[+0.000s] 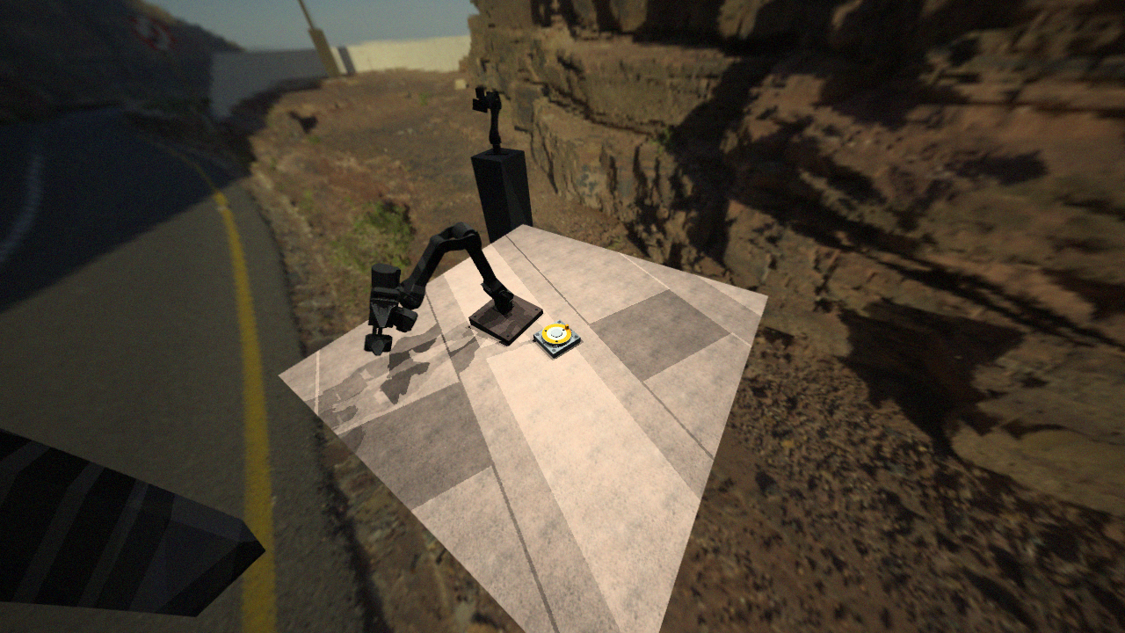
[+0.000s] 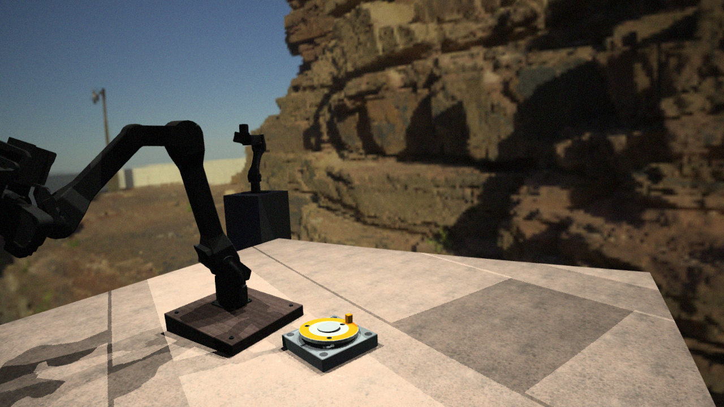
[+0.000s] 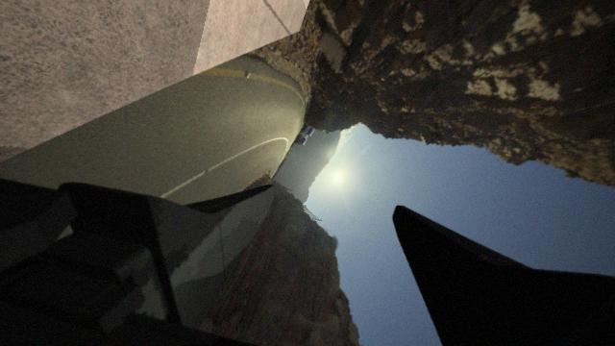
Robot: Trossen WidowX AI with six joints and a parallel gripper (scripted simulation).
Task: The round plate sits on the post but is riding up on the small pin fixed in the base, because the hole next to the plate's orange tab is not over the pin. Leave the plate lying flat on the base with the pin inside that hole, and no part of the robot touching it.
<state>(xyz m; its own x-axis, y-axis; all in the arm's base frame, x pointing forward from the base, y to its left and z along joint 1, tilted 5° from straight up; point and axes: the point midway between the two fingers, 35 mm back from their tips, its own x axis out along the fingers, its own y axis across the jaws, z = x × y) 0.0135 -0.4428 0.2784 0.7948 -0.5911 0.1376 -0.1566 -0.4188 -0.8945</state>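
The round plate lies 21 cm ahead of my gripper tip, 46 cm to the left of it and 27 cm below it.
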